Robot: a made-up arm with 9 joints.
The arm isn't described. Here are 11 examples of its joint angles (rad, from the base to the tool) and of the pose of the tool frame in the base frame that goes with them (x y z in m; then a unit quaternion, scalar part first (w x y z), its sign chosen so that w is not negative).
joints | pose
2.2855 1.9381 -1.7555 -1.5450 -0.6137 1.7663 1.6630 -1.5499 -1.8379 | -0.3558 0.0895 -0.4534 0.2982 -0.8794 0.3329 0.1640
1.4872 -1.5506 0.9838 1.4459 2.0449 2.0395 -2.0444 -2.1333 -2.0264 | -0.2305 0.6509 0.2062 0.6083 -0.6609 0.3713 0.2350
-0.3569 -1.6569 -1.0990 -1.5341 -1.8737 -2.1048 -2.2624 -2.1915 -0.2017 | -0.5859 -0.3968 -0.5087 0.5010 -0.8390 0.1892 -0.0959
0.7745 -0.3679 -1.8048 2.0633 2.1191 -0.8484 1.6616 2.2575 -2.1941 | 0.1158 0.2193 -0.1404 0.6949 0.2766 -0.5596 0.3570
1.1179 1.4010 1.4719 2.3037 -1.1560 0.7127 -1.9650 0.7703 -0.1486 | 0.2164 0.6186 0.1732 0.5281 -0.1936 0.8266 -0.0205
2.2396 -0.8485 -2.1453 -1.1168 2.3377 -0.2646 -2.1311 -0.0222 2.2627 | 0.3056 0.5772 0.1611 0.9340 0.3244 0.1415 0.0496
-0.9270 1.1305 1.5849 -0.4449 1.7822 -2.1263 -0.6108 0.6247 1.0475 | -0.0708 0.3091 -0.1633 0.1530 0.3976 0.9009 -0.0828
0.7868 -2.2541 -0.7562 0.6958 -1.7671 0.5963 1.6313 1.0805 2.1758 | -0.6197 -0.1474 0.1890 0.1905 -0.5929 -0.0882 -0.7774
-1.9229 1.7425 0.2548 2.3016 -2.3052 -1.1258 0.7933 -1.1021 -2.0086 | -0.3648 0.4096 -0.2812 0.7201 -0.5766 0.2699 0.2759
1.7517 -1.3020 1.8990 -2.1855 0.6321 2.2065 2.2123 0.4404 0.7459 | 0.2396 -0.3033 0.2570 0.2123 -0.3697 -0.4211 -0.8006
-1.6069 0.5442 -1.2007 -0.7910 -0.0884 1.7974 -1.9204 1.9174 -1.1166 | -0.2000 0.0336 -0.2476 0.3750 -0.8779 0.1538 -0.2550
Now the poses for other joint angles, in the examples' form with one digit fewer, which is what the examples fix.
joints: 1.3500 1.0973 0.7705 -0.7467 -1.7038 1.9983 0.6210 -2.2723 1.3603
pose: 0.511 0.227 0.332 0.350 0.222 0.613 0.673
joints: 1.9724 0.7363 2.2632 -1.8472 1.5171 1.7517 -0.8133 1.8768 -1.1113
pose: 0.410 0.268 0.182 0.398 0.135 -0.406 -0.812
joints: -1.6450 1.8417 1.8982 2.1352 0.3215 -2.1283 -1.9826 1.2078 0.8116
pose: -0.605 -0.316 0.437 0.304 0.371 0.263 0.837
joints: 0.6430 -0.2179 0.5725 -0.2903 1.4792 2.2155 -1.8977 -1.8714 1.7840
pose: 0.244 0.499 -0.008 0.885 -0.147 0.377 0.229
